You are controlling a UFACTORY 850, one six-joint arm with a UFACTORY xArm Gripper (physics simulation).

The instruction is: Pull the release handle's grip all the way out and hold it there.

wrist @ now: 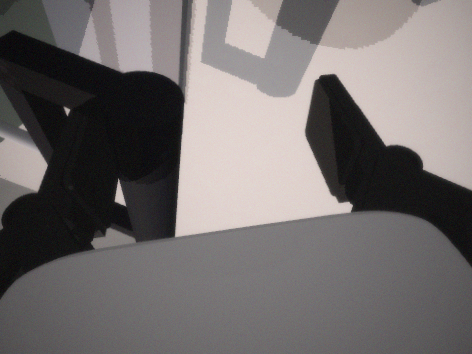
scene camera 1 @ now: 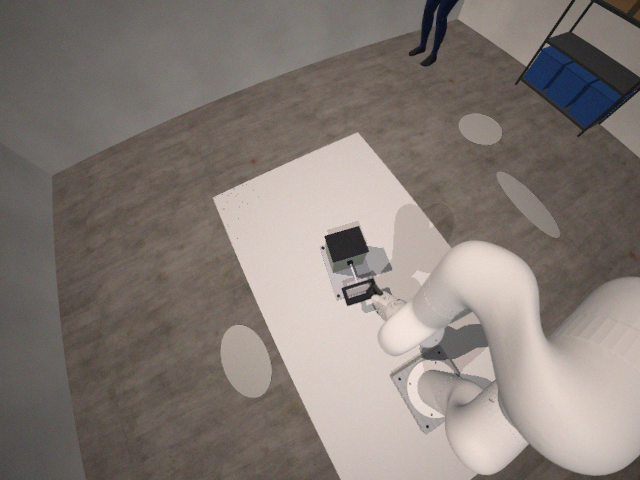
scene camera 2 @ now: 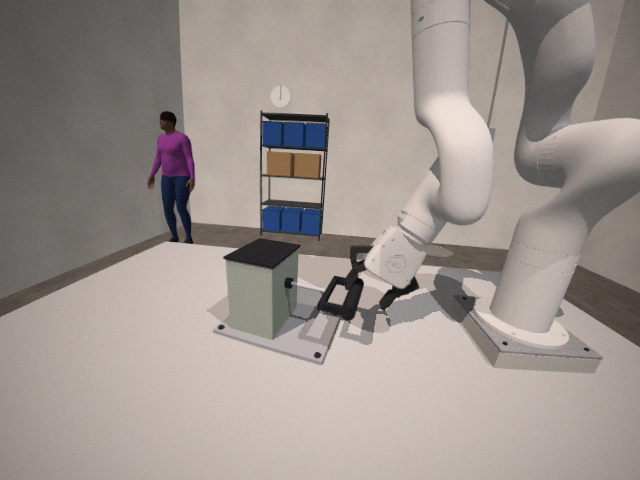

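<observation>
The release handle's black loop grip stands out from a pale green box with a black top. A stretch of thin light rod shows between box and grip. My gripper is open, its fingers wide apart. In the wrist view the left finger reaches into the loop, on the box side of the round grip bar, and seems to lie against it. The right finger stands well clear of the bar on the other side. The fingers are partly hidden in scene camera 1.
The box stands on a grey base plate on the white table. The arm's mounting plate is to the right. A person and a shelf unit stand beyond the table.
</observation>
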